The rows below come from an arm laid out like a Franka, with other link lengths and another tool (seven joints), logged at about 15 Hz.
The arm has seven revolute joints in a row. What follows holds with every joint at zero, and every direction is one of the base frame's.
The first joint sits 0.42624 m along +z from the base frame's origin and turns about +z.
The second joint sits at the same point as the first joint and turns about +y.
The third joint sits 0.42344 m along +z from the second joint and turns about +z.
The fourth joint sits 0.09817 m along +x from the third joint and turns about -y.
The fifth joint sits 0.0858 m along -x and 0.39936 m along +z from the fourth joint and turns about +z.
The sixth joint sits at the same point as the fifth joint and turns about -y.
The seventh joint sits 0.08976 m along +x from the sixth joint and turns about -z.
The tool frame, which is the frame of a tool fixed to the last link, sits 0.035 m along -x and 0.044 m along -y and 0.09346 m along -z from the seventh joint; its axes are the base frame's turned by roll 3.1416, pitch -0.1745 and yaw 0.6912 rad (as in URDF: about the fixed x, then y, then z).
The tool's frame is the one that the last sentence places.
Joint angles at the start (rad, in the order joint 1, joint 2, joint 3, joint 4, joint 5, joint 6, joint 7):
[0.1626 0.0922 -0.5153 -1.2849 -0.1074 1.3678 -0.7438]
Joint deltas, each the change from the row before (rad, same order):
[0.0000 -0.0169 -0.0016 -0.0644 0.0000 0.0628 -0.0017]
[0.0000 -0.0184 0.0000 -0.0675 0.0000 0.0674 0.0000]
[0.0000 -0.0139 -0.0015 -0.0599 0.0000 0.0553 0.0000]
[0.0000 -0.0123 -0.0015 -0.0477 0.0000 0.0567 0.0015]
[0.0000 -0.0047 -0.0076 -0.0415 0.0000 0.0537 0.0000]
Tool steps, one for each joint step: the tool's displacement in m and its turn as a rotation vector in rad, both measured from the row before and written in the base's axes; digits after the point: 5 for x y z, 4 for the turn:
[0.00108 -0.00620 -0.01593 0.0023 -0.0139 0.0066]
[0.00044 -0.00498 -0.01679 0.0023 -0.0172 0.0071]
[-0.00006 -0.00430 -0.01693 0.0035 -0.0088 0.0043]
[-0.00018 -0.00349 -0.01189 -0.0013 -0.0203 0.0032]
[0.00067 -0.00579 -0.01298 -0.0036 -0.0157 -0.0017]

